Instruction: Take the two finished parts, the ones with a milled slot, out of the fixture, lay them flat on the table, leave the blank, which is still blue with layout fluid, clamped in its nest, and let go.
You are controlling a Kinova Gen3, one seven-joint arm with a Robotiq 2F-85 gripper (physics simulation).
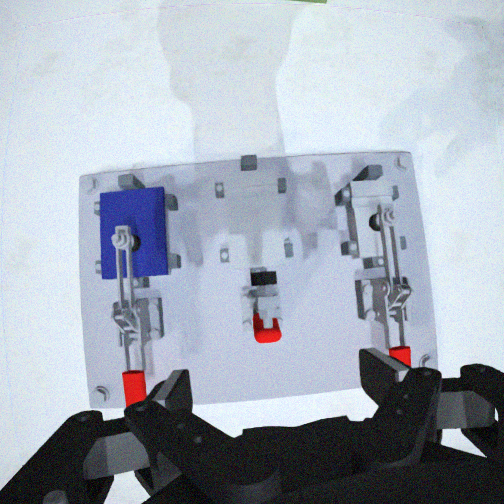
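Observation:
The grey fixture plate [257,277] lies on the white table below me. In its left nest sits the blue blank [133,231], held by a toggle clamp [127,300] whose red handle [134,387] points toward me. The middle nest [254,220] looks empty, and its clamp [263,300] stands flipped up with its red handle [266,331] seen end-on. The right nest holds a pale grey part [367,217] under a closed clamp [392,290]; I cannot make out a slot on it. My gripper [275,375] is open and empty, hovering over the plate's near edge.
Small dark locating blocks and pins [248,162] stand around each nest. A sliver of something green [307,1] shows at the top edge. White table surrounds the plate on all sides.

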